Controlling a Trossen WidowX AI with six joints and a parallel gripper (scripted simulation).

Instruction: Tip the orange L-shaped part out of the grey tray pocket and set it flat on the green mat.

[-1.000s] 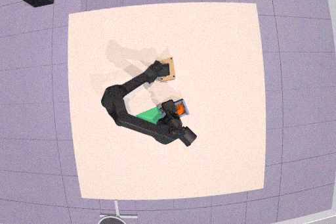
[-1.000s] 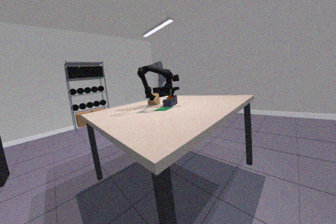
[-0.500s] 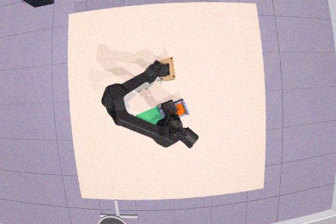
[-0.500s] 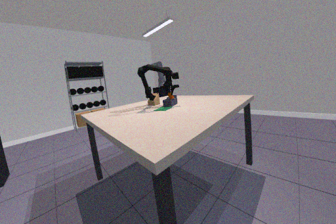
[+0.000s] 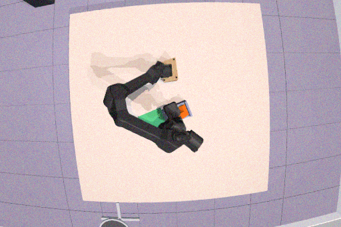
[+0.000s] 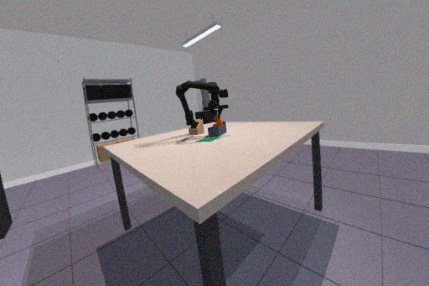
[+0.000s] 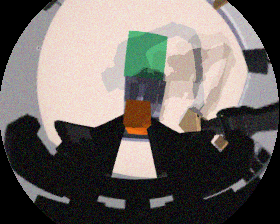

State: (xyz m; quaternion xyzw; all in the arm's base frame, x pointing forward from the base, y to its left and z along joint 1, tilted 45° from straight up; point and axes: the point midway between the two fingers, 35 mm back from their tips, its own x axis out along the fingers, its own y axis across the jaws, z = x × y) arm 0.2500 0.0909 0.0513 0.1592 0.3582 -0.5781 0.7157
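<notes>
My gripper tip is now 140 mm to the left of the green mat, 140 mm above it and 30 mm short of it. The rest, counted from my gripper tip: orange L-shaped part 30 mm to the left, 30 mm below, 30 mm behind.
</notes>
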